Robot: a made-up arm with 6 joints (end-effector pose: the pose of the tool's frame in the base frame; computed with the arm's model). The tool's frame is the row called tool.
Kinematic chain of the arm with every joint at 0, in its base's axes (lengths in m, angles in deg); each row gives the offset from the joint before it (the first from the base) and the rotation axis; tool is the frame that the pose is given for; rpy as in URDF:
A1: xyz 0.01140 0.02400 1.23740 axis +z
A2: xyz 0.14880 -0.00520 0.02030 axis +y
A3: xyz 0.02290 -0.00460 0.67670 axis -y
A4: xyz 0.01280 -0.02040 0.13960 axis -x
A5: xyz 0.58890 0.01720 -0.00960 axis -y
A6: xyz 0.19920 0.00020 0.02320 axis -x
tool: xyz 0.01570 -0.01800 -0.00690 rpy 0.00 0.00 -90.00
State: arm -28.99 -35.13 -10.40 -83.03 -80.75 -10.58
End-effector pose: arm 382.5 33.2 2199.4 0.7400 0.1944 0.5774 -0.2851
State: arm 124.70 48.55 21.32 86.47 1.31 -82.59
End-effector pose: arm -790.7 1233.5 1419.6 0.9217 -0.2145 -0.0987 0.3079
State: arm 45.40 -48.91 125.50 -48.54 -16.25 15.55
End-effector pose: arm -811.6 -802.8 1693.8 0.2615 0.8486 -0.4142 0.2002
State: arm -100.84 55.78 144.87 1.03 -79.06 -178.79
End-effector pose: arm -139.1 -769.7 2289.7 0.0858 0.9907 -0.1039 -0.0196
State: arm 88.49 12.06 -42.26 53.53 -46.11 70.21
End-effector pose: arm 171.2 829.9 1314.0 0.2146 -0.5519 -0.6888 0.4182
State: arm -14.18 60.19 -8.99 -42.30 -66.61 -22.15
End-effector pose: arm 995.1 -112.3 920.6 0.0318 -0.1876 0.9268 -0.3239
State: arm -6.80 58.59 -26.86 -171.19 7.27 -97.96
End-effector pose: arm 920.3 -145.1 788.8 0.7002 -0.7117 0.0536 -0.0203
